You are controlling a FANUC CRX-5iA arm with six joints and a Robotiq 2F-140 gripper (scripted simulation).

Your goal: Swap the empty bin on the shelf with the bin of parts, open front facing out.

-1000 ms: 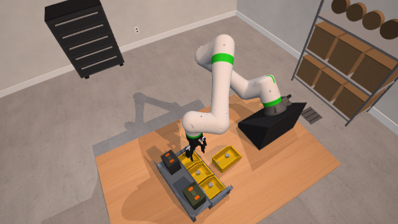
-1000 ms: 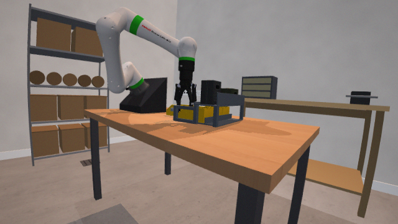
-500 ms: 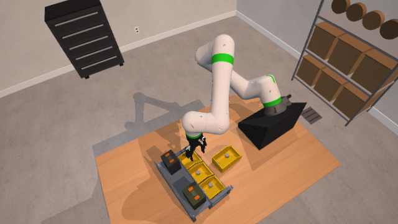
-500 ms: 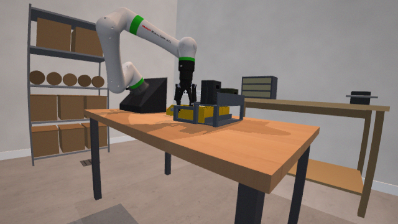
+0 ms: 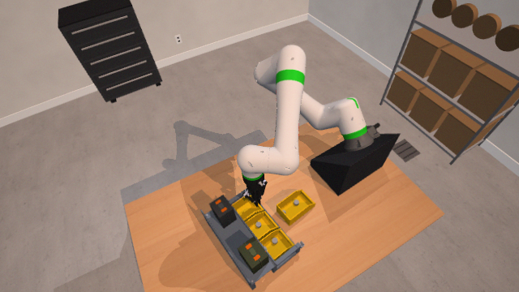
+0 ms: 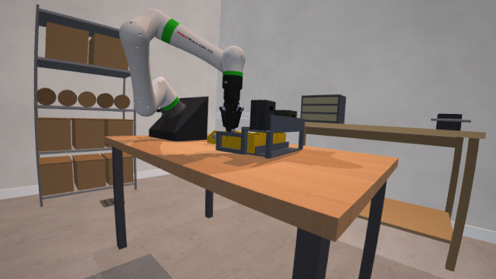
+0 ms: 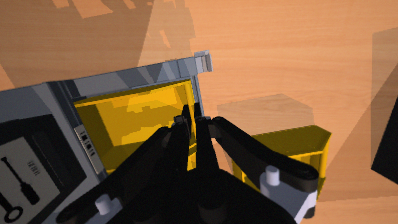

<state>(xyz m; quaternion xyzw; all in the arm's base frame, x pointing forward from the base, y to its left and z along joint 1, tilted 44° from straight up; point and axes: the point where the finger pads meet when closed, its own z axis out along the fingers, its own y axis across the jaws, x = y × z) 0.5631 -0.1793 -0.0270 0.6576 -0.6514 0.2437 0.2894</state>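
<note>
My gripper is now 170 mm past the grey round part, 100 mm to the right of it and 50 mm above it. The rest, counted from my hand: grey shelf 100 mm ahead, 120 mm to the left.
</note>
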